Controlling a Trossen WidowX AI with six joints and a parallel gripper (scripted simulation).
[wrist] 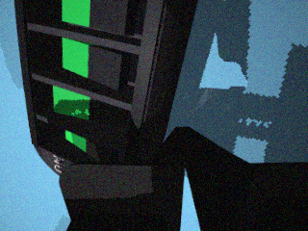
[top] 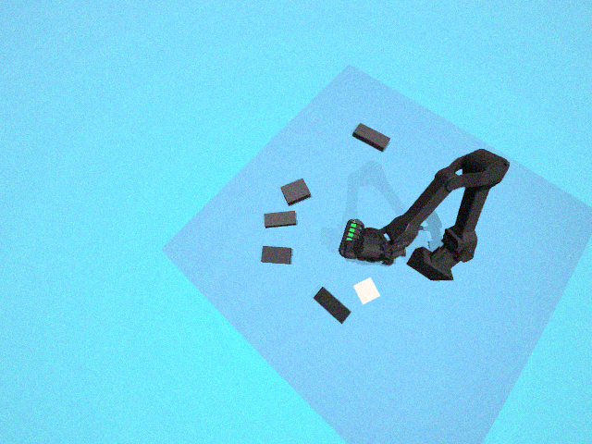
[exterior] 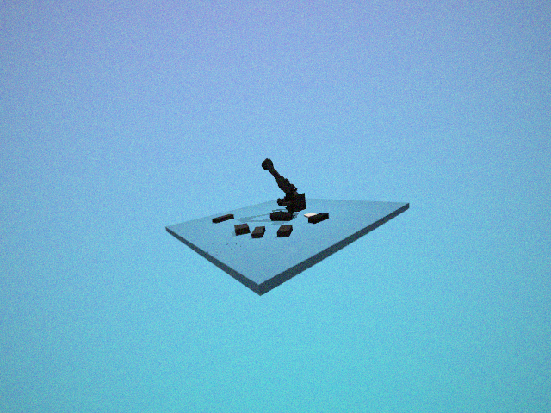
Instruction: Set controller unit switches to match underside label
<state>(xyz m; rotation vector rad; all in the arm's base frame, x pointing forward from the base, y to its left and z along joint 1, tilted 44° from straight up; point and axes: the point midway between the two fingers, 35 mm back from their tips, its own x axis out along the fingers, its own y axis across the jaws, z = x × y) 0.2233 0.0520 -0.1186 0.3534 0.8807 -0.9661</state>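
The white block is 10 cm behind my gripper tip and 9 cm to the left of it.
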